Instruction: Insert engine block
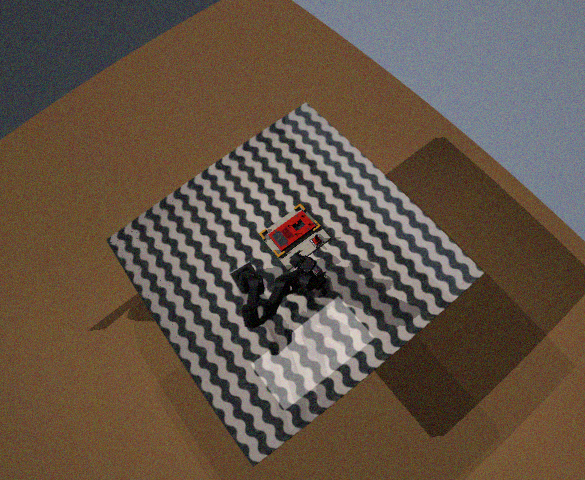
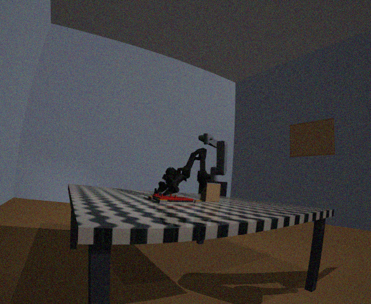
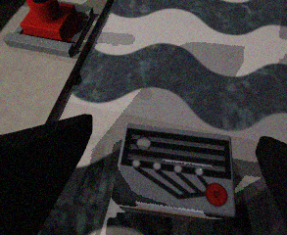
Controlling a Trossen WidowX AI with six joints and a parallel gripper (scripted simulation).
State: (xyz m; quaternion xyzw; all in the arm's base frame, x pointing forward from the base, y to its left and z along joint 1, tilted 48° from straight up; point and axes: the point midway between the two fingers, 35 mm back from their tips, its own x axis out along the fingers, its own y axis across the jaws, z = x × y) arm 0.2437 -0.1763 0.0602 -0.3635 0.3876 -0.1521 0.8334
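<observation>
Now: gripper tip 10 mm past the engine block and 10 mm above it.
</observation>
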